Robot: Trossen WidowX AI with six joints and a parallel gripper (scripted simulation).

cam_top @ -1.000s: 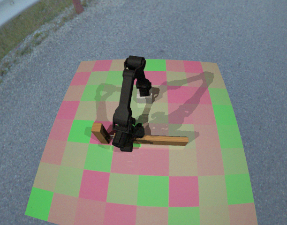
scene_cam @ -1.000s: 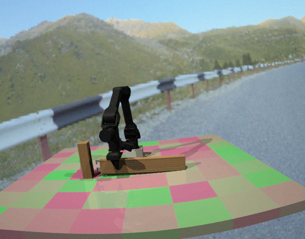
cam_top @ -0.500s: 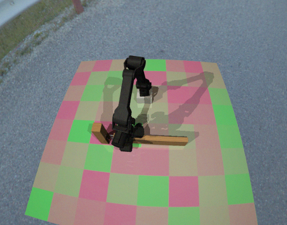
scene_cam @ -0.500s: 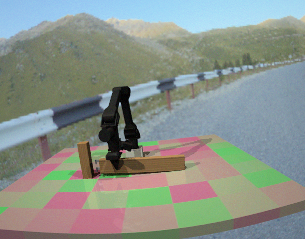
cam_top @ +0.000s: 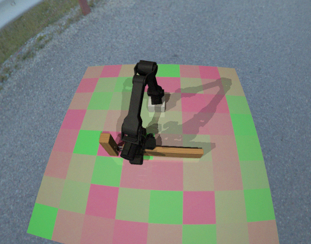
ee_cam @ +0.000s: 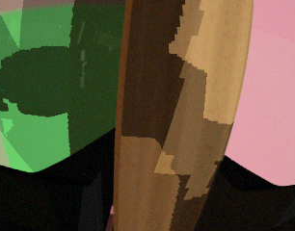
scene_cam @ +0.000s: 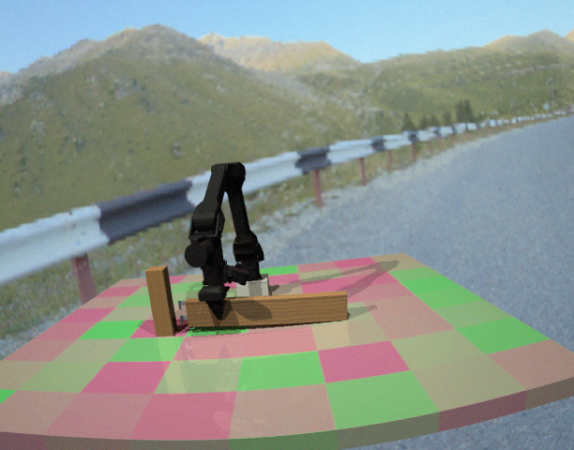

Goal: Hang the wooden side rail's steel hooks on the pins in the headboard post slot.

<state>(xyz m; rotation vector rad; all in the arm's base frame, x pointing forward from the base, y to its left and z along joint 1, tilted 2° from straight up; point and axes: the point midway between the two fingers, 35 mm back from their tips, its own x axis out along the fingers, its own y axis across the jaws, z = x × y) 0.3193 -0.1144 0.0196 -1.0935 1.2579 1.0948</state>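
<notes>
My gripper tip is now 15 cm to the left of the headboard post, 4 cm below it and 2 cm past it.
</notes>
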